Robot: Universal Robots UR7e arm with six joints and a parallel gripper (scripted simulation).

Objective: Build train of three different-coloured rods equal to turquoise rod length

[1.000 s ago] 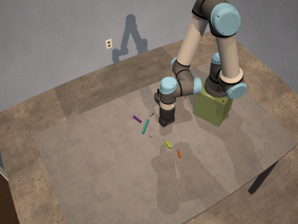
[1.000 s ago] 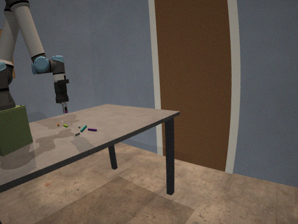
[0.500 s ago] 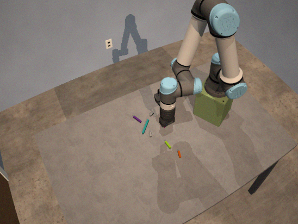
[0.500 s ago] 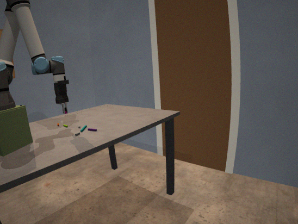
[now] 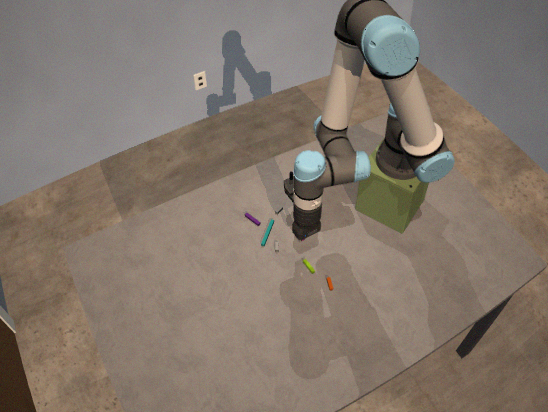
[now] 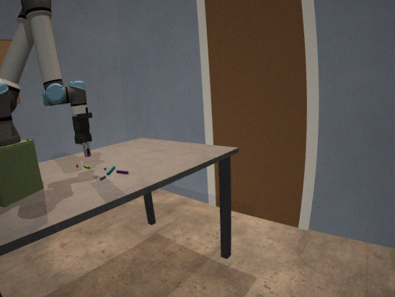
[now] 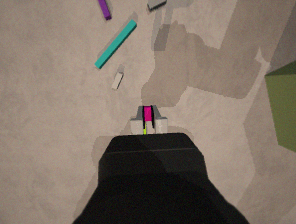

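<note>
The lime rod lies 80 mm below my hand, 60 mm to the left of it and 20 mm ahead of it. The rest, counted from my hand: turquoise rod (110 mm to the right, 80 mm below, 40 mm ahead); magenta rod (10 mm below); orange rod (150 mm to the left, 80 mm below).
</note>
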